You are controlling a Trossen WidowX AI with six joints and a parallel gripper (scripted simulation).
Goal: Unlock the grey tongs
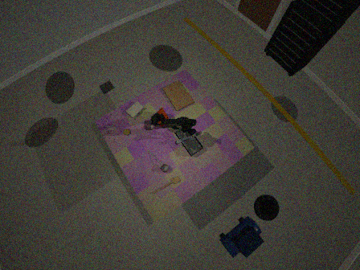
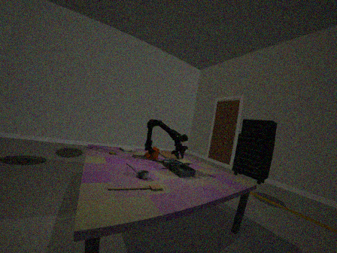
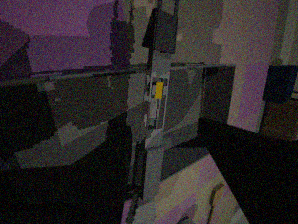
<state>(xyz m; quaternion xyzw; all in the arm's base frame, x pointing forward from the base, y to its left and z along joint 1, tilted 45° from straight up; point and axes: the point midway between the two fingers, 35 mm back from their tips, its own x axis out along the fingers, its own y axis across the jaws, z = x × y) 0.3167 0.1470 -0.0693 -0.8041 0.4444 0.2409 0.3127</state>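
My gripper tip is now 20 mm short of the yellow lock piece, 20 mm to the right of it and 30 mm above it. The rest, counted from my gripper tip: white block 610 mm behind, 360 mm to the right, 90 mm below; then wooden board 520 mm behind, 170 mm to the left, 90 mm below; then roasting tin 30 mm ahead, 30 mm to the right, 70 mm below.
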